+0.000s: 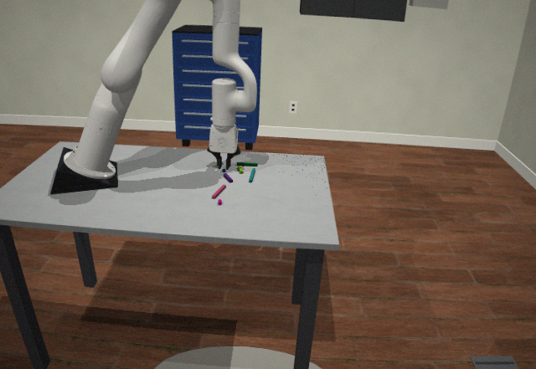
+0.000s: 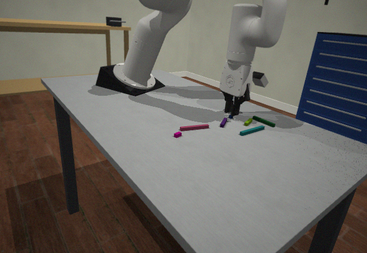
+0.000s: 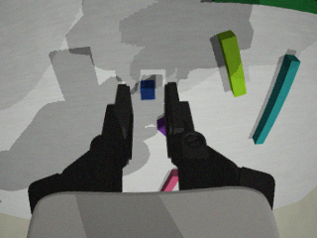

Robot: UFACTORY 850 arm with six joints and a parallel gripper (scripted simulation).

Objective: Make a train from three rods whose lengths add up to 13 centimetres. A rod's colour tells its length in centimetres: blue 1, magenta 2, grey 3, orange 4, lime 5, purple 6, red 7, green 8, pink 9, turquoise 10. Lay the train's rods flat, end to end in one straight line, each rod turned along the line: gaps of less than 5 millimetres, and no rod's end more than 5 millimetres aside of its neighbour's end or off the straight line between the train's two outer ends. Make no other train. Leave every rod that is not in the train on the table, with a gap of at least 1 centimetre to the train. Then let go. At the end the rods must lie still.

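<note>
Now: the blue rod 30 mm below my hand. From my hand the other things lie so: lime rod (60 mm ahead, 30 mm to the left, 30 mm below); purple rod (40 mm ahead, 50 mm to the right, 30 mm below); green rod (60 mm ahead, 90 mm to the left, 30 mm below).
</note>
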